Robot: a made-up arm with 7 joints. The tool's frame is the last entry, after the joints.
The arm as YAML. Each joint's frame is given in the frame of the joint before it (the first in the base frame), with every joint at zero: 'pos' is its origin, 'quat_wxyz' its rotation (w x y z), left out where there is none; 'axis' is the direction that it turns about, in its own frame. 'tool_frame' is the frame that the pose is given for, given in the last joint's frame.
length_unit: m
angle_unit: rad
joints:
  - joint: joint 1
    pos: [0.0, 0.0, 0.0]
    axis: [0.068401, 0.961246, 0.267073]
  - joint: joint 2
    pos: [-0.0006, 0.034, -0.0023]
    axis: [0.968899, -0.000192, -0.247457]
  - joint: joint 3
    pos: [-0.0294, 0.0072, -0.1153]
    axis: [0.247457, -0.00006, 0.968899]
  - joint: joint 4
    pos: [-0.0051, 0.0, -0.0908]
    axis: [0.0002, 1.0, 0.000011]
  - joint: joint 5
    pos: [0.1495, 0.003, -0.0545]
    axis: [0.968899, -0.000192, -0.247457]
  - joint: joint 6
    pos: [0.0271, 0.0, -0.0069]
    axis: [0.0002, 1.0, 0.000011]
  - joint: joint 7
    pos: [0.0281, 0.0, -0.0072]
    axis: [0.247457, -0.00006, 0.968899]
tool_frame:
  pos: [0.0, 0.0, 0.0]
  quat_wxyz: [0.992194, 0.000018, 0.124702, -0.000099]
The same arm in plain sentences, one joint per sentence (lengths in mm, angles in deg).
The arm has seven revolute joints in a row. What follows holds with every joint at zero, and every direction is one of the base frame's.
The first joint lies at the same point as the base frame's origin and turns about the direction (0.068403, 0.961235, 0.26711).
The second joint lies 0.6 mm along -x and 34 mm along +y and 2.3 mm along -z from the first joint and turns about the direction (0.968889, -0.0002, -0.247497).
The third joint lies 29.4 mm along -x and 7.2 mm along +y and 115.3 mm along -z from the second joint and turns about the direction (0.247497, -0.0001, 0.968889).
The fourth joint lies 5.1 mm along -x and 90.8 mm along -z from the third joint and turns about the direction (0.0002, 1, 0).
The fifth joint lies 149.5 mm along +x and 3 mm along +y and 54.5 mm along -z from the fourth joint and turns about the direction (0.968889, -0.0002, -0.247497).
The sixth joint lies 27.1 mm along +x and 6.9 mm along -z from the fifth joint and turns about the direction (0.0002, 1, 0).
The seventh joint lies 28.1 mm along +x and 7.2 mm along -z from the sixth joint and turns about the direction (0.247497, -0.0001, 0.968889).
The tool frame, which is the frame that the pose is given for, lies at the same point as the seventh joint; its axes are the base frame's turned by roll 0, pitch 14.33 and yaw -0.01 deg (as in URDF: about the fixed x, then y, then z).

